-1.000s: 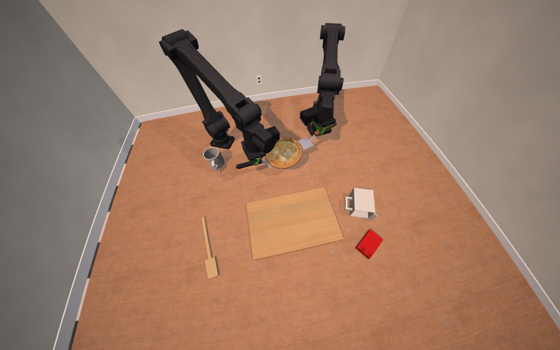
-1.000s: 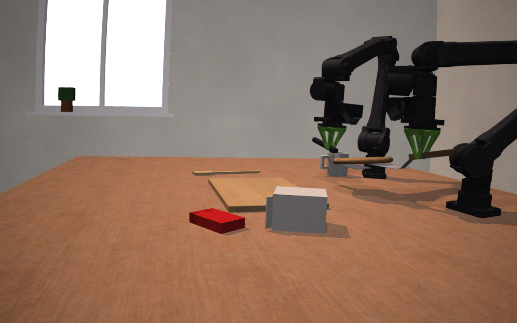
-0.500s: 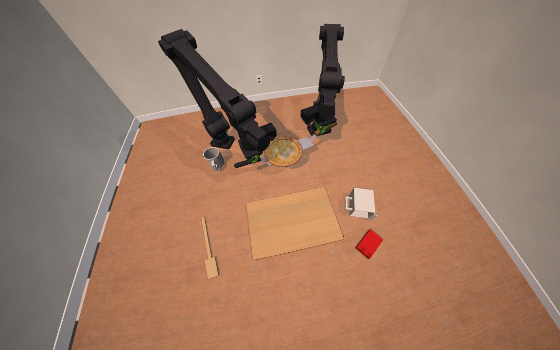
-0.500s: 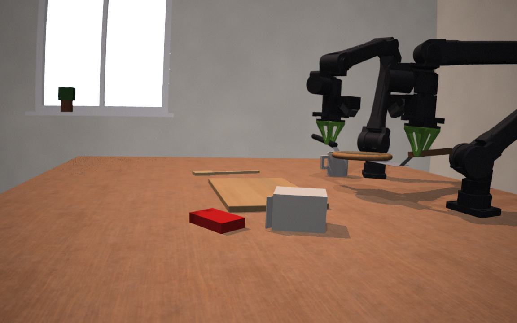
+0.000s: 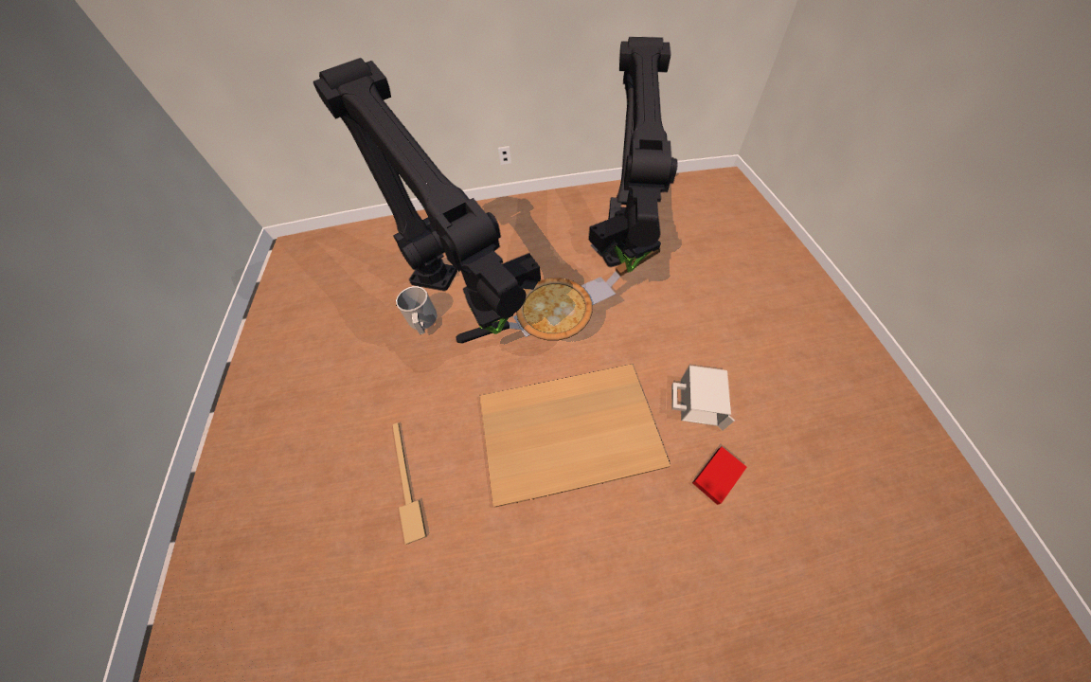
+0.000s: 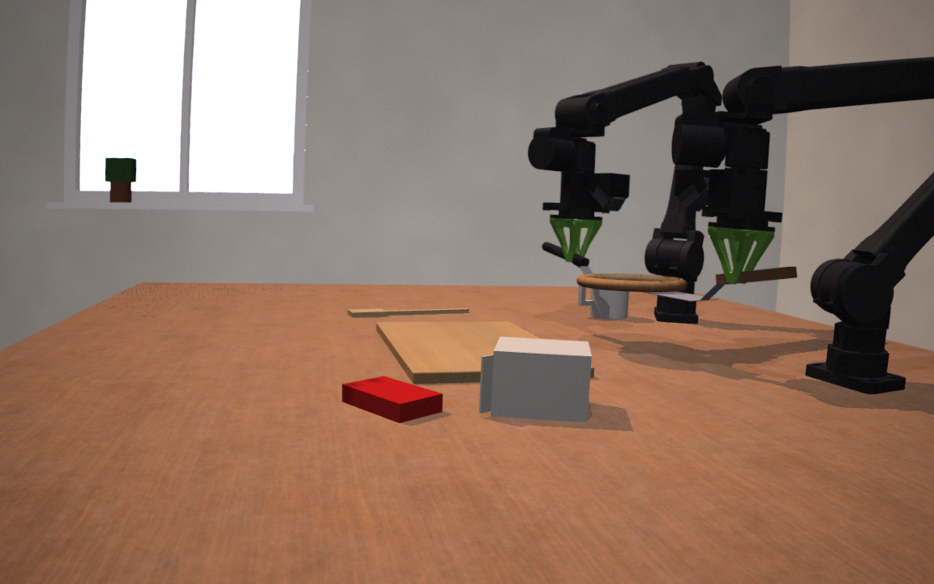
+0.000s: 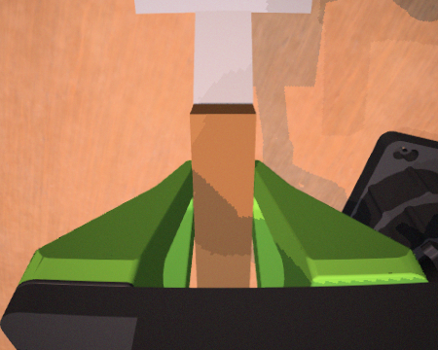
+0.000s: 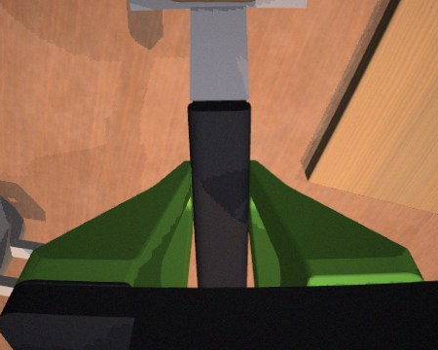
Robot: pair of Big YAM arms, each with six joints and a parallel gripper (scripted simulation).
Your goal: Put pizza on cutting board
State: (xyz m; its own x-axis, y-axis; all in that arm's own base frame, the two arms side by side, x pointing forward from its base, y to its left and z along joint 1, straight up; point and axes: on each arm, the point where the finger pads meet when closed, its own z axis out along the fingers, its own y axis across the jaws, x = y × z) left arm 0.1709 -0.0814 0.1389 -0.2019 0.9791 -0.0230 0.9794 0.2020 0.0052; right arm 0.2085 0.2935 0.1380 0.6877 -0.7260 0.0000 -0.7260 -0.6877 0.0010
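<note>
My right gripper is now 5 cm past the pizza, 13 cm to the right of it and 3 cm above it. The rest, counted from my right hand: brown-handled turner 11 cm behind, 28 cm to the left, 2 cm below; then black-handled turner 1 cm to the left, 1 cm below; then cutting board 20 cm ahead, 13 cm to the left, 13 cm below.
Right now my left hand is 30 cm short of the white boxy mug, 10 cm to the right of it and 10 cm above it. The rest, counted from my left hand: brown-handled turner 3 cm to the right, 2 cm below, 1 cm ahead; pizza 19 cm to the right, 7 cm ahead, 3 cm below; black-handled turner 31 cm to the right, 12 cm ahead, 1 cm below.
</note>
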